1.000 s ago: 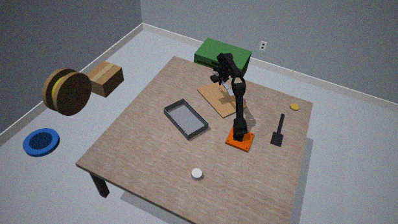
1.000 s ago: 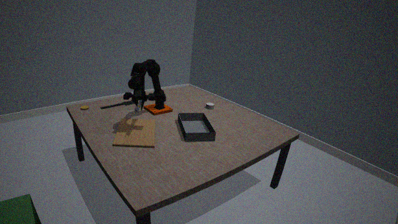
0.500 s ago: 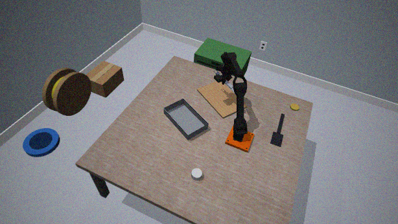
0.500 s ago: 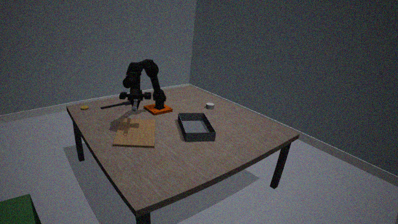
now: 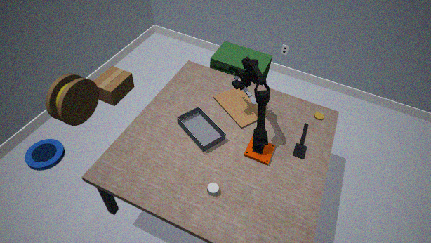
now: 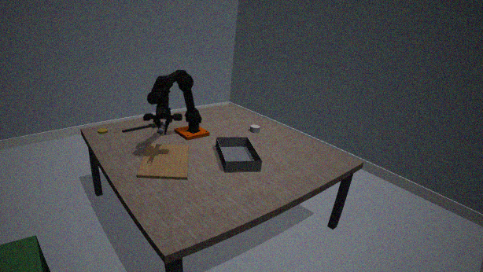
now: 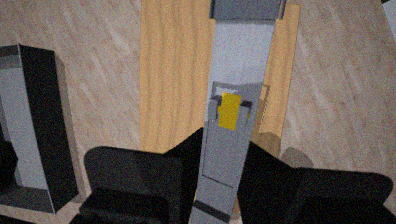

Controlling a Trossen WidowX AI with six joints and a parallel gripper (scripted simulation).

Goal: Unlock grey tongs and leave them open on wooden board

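The yellow lock piece lies 20 mm ahead of my gripper tip, 20 mm to the right of it and 40 mm above it. The rest, counted from my gripper tip: roasting tin: 210 mm ahead, 330 mm to the left, 120 mm below; black spatula: 480 mm behind, 230 mm to the left, 150 mm below; wooden board: 10 mm behind, 20 mm to the left, 140 mm below.
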